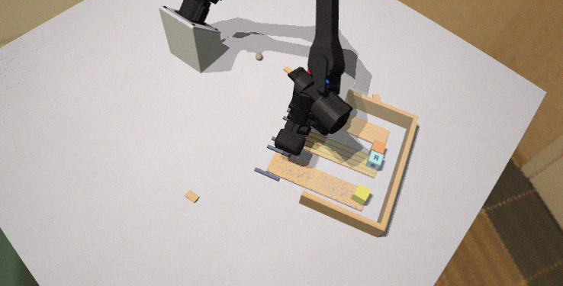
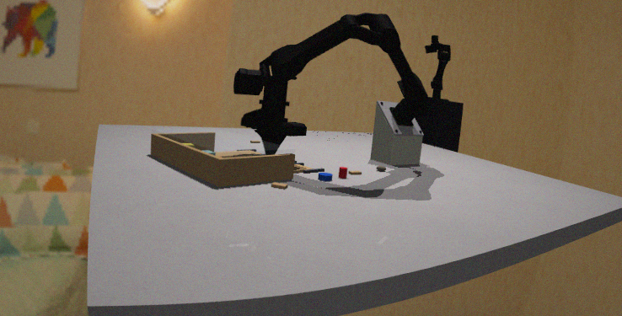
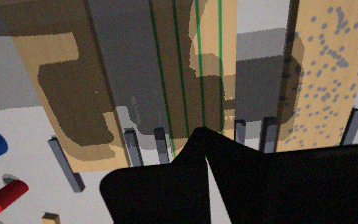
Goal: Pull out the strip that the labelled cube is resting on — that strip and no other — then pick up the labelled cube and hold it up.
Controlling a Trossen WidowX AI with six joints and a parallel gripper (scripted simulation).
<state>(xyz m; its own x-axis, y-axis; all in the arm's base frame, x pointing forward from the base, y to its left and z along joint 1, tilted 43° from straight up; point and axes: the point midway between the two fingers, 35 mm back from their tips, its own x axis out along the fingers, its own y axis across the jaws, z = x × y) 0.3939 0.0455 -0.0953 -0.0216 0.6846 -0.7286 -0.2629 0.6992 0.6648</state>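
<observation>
My gripper tip is now 9 cm short of the green-striped strip and 2 cm to the right of it. Also, from my gripper tip: blue disc: 4 cm behind, 19 cm to the left; then teal cube marked r: 19 cm ahead, 6 cm to the left, 1 cm above; then red cylinder: 10 cm behind, 18 cm to the left, 1 cm above.
</observation>
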